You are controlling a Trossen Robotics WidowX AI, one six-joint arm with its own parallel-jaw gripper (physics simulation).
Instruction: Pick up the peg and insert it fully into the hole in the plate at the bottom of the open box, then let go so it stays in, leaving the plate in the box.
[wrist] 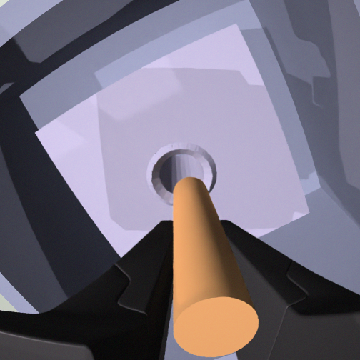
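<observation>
An orange cylindrical peg point(202, 250) is held between the two black fingers of my gripper point(194, 232), which is shut on it. The peg's far end overlaps the lower part of the round hole point(172, 170) in the view; whether it has entered the hole cannot be told for certain. The hole has a bevelled rim, and its upper left part shows as a dark opening. The pale lilac square plate point(135, 110) lies on the bottom of the open box point(300, 150), turned at an angle in the view.
The box's walls surround the plate: a dark wall stands on the left and a grey-blue wall point(320, 120) on the right. A strip of box floor shows along the plate's upper and right edges. A small bit of pale surface shows outside the box at the lower left.
</observation>
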